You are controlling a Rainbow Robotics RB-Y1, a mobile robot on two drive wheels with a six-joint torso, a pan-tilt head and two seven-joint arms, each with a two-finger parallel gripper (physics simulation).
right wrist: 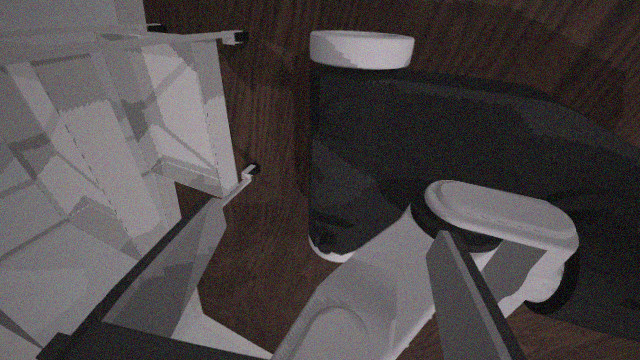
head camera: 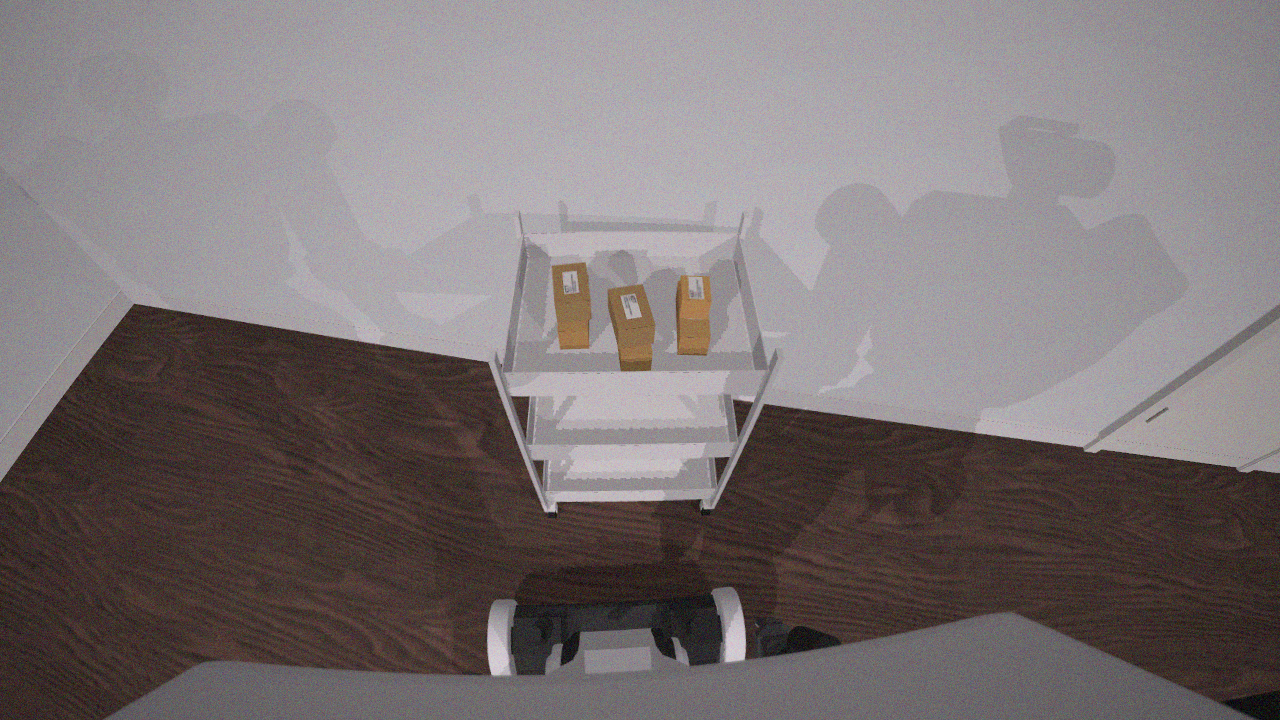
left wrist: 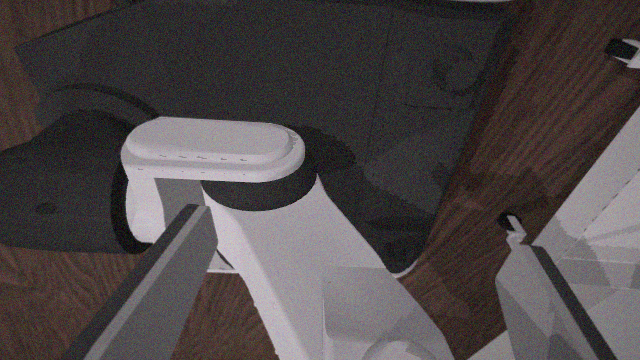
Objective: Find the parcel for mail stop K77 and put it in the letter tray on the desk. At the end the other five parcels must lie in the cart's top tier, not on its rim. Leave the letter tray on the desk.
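Frame: origin at the robot's base, x back, y right, z up, level; millimetres.
Where they show: left gripper, between the fingertips: [left wrist: 353, 242]; right gripper, between the fingertips: [right wrist: 325, 228] [head camera: 762, 654].
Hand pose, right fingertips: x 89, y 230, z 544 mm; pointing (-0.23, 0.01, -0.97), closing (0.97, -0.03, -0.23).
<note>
After its pixels a point has its place.
The white cart [head camera: 617, 384] @(y 23, x -339, z 697 mm) [right wrist: 222, 145] @(y 9, x -340, z 168 mm) stands against the wall in the head camera; part of it shows at the right of the left wrist view. In its top tier stand three brown piles, left [head camera: 572, 308] @(y -46, x -459, z 749 mm), middle [head camera: 631, 326] @(y 49, x -403, z 765 mm) and right [head camera: 693, 308] @(y 158, x -454, z 743 mm). Each looks like two stacked parcels, the lower ones mostly hidden. White labels face up, too small to read. My left gripper [left wrist: 353, 242] @(y -221, x 149, z 536 mm) and right gripper [right wrist: 330, 219] @(y 230, x 89, z 544 mm) are open and empty, in front of the robot's base and apart from the parcels. The letter tray and desk do not show.
A pale wall [head camera: 626, 107] @(y 60, x -791, z 936 mm) stands behind the cart. A pale door or cabinet front [head camera: 1208, 394] @(y 1875, x -351, z 423 mm) is at the far right. The cart's two lower tiers hold no parcels in view. My base's white wheels [head camera: 503, 637] [right wrist: 362, 49] are near the cart's front, with dark wooden floor [head camera: 268, 501] @(y -1063, x -390, z 1 mm) between.
</note>
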